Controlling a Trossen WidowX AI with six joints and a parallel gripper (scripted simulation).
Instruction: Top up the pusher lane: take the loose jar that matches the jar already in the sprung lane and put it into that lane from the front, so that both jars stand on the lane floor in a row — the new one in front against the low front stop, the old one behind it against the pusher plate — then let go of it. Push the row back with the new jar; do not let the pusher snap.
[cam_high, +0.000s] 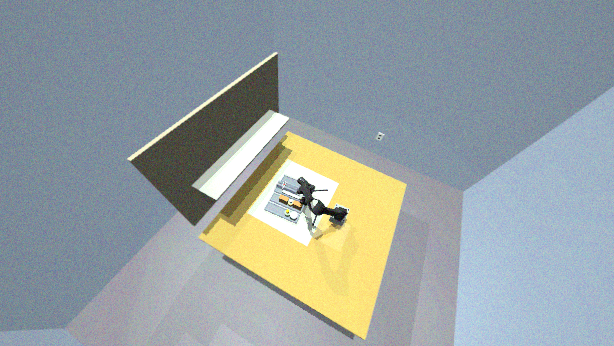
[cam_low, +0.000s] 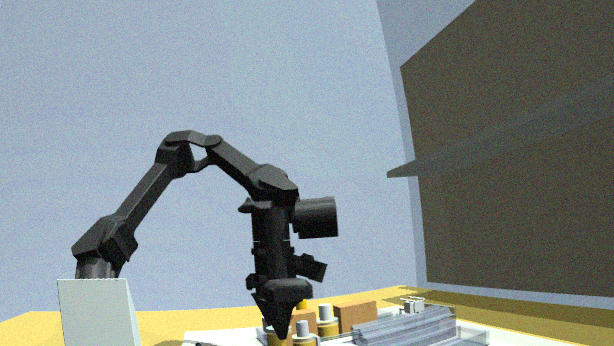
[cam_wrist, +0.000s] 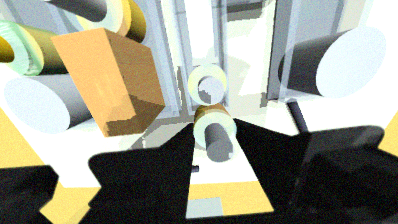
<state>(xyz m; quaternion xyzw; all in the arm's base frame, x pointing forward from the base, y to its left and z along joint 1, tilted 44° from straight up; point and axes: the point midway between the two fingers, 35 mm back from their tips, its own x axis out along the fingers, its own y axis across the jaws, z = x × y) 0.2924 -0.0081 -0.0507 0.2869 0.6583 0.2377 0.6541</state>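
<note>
My gripper tip is 18 cm short of the clear lane rack, 3 cm to the left of it and 3 cm above it. From my gripper tip the other things lie so: shelf 53 cm ahead, 7 cm to the right, 32 cm above.
</note>
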